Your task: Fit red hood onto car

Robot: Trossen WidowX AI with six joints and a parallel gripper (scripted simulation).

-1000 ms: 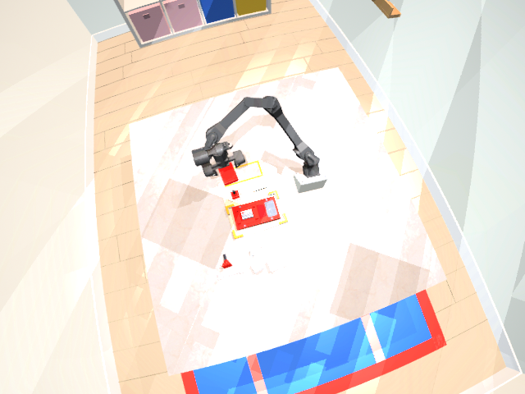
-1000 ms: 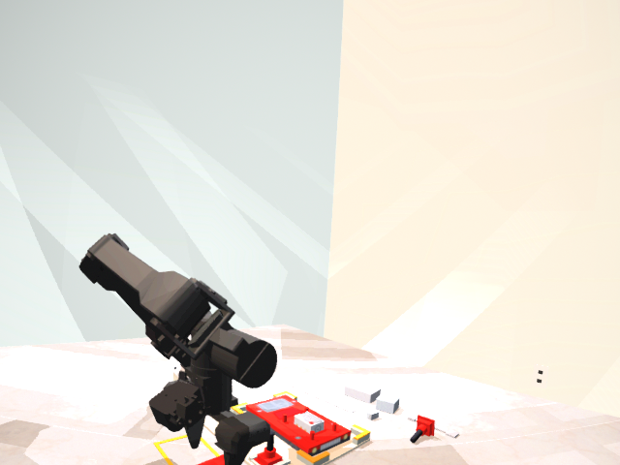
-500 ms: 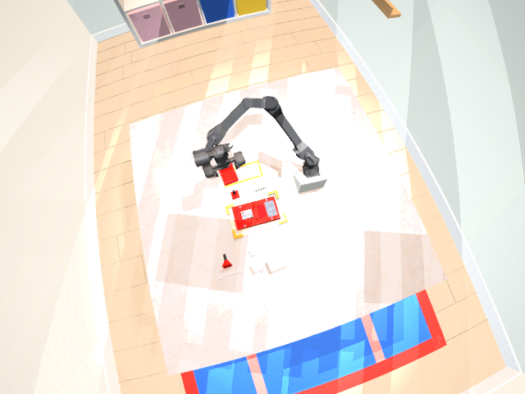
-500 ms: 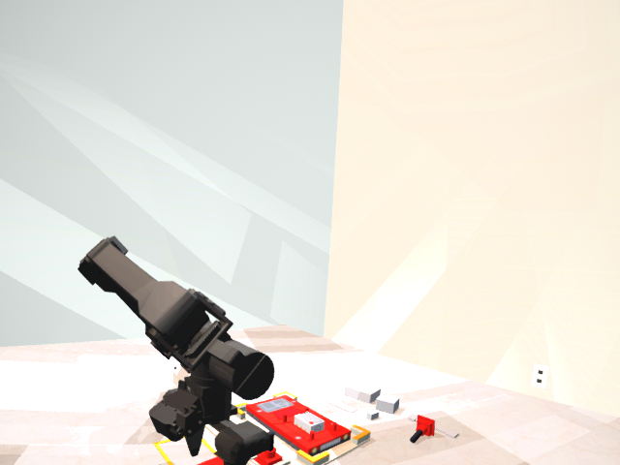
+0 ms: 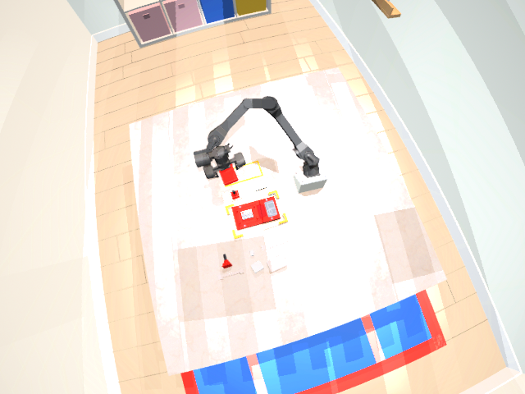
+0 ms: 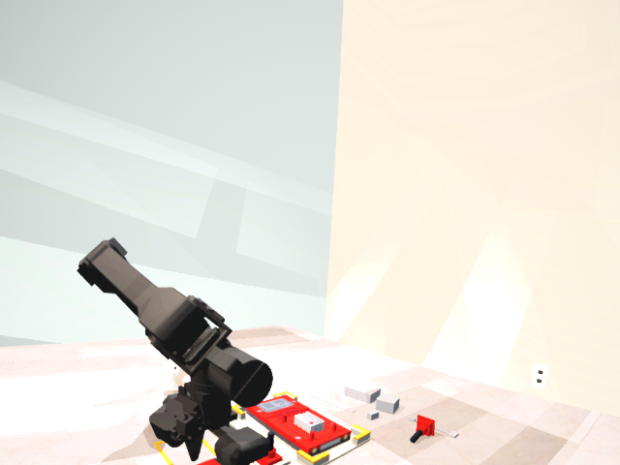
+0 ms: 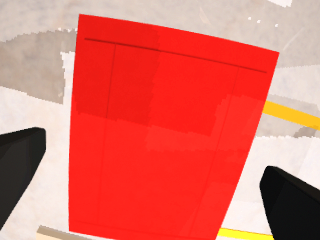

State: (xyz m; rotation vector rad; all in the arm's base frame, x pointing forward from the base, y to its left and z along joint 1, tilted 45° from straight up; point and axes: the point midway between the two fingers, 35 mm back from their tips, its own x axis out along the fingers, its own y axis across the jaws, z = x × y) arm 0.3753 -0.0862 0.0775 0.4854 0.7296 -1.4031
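Right now my gripper tip is 10 mm above the red hood. Round my gripper tip: white engine block: 230 mm to the left, 50 mm behind.
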